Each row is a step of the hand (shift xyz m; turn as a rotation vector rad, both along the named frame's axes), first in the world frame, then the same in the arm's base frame.
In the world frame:
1: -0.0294 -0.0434 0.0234 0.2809 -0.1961 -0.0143
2: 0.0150 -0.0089 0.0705 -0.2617 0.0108 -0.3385
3: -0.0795 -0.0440 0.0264 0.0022 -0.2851 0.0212
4: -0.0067 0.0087 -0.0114 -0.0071 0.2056 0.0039
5: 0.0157 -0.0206 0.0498 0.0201 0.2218 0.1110
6: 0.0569 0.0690 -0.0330 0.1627 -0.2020 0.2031
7: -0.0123 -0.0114 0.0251 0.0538 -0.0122 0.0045
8: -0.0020 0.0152 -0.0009 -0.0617 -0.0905 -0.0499
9: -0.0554 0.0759 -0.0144 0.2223 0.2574 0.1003
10: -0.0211 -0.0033 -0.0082 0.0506 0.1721 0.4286
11: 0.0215 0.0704 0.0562 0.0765 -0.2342 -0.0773
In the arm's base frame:
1: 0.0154 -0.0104 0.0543 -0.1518 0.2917 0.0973
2: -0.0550 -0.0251 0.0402 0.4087 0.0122 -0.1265
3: 0.0499 -0.0446 0.0669 0.0463 0.1341 0.2482
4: 0.0104 -0.0024 -0.0117 -0.0420 -0.1110 -0.1681
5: -0.0395 -0.0071 0.0393 -0.1352 -0.1613 -0.1327
6: -0.0346 0.0208 -0.0863 -0.2070 0.0955 0.2378
7: -0.0050 -0.0163 0.0249 -0.0393 0.0390 0.0012
8: -0.0013 -0.0085 -0.0127 0.0970 0.0333 0.0630
9: 0.0331 -0.0668 -0.0590 -0.2825 -0.0407 -0.2104
10: 0.0214 -0.0076 0.0030 -0.3542 -0.2937 0.0642
11: -0.0676 -0.0530 -0.0346 0.0459 0.2121 0.1399

